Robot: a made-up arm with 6 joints.
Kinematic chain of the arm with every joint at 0, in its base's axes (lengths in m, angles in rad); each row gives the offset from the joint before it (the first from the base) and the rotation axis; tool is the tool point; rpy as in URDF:
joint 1: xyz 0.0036 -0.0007 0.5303 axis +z
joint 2: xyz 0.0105 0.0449 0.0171 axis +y
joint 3: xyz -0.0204 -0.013 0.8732 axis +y
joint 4: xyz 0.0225 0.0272 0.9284 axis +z
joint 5: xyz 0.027 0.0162 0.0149 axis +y
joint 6: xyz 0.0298 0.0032 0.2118 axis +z
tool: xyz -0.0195 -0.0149 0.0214 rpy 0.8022 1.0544 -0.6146
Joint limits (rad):
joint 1: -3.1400..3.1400
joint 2: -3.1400..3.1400
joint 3: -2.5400..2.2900
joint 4: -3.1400..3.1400
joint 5: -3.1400..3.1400
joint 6: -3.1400..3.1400
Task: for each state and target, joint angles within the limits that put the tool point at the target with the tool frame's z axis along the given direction. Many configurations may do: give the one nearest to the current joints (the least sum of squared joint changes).
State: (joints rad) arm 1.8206 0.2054 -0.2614 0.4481 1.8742 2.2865
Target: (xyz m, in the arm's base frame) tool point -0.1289 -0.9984 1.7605 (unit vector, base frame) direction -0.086 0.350 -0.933
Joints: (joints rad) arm 1.6032 -0.4716 -0.5968 0.8283 2.4546 2.0829
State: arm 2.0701 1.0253 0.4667 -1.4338 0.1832 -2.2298
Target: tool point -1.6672 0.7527 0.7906 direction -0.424 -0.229 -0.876
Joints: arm 2.7552 0.9456 0.8313 -1.7064 0.2559 -2.5581
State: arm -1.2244 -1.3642 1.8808 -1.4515 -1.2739 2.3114
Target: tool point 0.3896 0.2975 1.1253 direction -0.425 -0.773 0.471
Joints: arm -1.9971 -2.0662 2.2761 -1.9049 -1.3149 2.3971
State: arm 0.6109 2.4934 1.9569 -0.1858 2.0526 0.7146
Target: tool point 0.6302 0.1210 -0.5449 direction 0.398 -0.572 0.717
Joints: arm 0.2497 1.9067 1.2085 -0.4222 2.0361 0.6401
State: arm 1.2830 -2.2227 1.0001 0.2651 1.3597 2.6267
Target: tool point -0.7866 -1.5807 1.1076 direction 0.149 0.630 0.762
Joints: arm 1.0976 -1.6286 0.4538 -0.3862 0.7439 2.0468
